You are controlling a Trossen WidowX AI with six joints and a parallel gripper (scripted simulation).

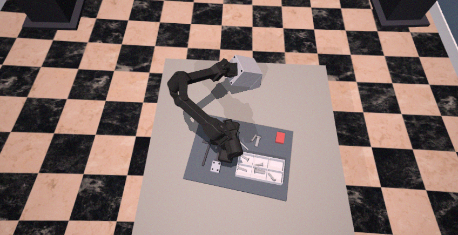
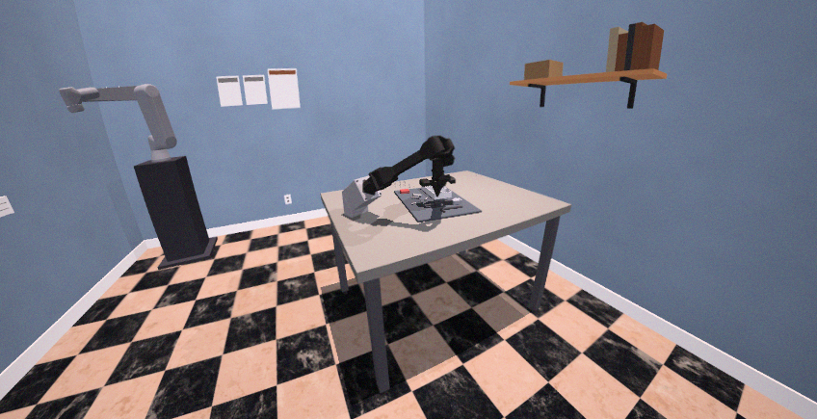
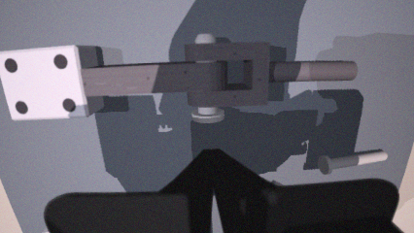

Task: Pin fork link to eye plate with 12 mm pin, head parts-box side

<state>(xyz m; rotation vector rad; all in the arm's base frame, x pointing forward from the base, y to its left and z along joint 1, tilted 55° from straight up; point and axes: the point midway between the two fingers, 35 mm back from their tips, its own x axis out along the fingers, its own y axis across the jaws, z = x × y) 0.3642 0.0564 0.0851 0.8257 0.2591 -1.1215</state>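
The eye plate is 40 mm to the right of my hand and 60 mm below it. Round my hand: dark fork link: 30 mm behind, 30 mm to the right, 60 mm below; then pin: 20 mm behind, 80 mm to the left, 70 mm below; then dark mat: 10 mm ahead, 60 mm to the left, 80 mm below.
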